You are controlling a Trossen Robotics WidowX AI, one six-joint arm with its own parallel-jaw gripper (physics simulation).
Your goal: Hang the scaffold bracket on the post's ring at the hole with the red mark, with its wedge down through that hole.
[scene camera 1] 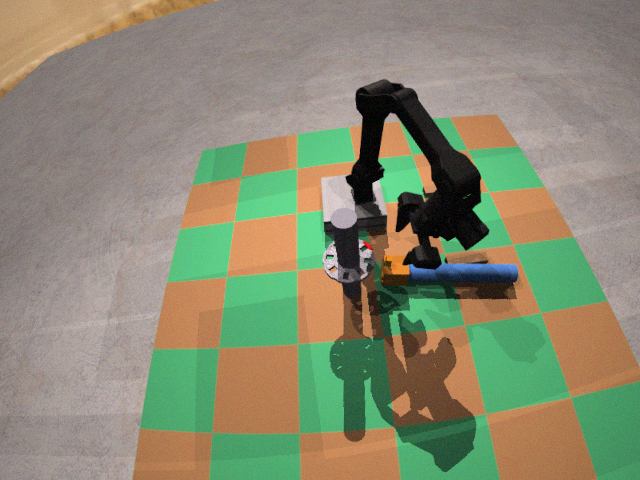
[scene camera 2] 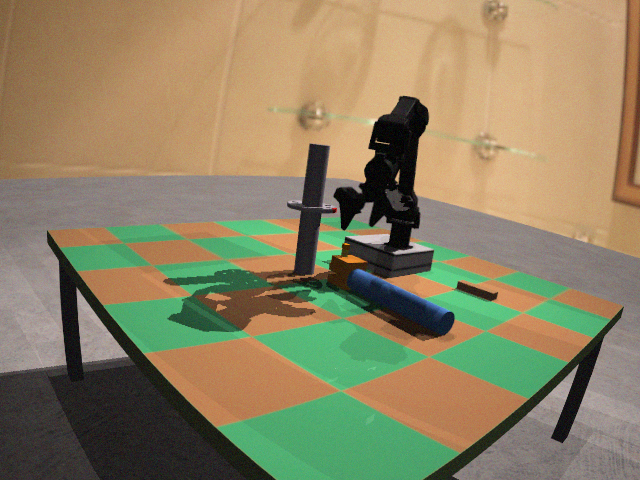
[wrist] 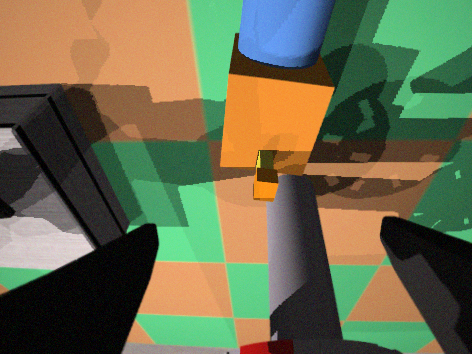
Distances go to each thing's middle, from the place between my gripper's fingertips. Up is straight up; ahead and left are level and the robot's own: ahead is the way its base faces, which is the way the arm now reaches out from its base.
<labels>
The scaffold bracket (scene camera 2: 350, 273) lies 130 mm to the left of my hand, 90 mm below it and 50 mm ahead of it. From my hand the other things lie so: yellow wedge (wrist: 265, 185) 90 mm below, 30 mm to the right; grey post (scene camera 2: 318, 155) 130 mm to the right, 20 mm above, 10 mm ahead.
</labels>
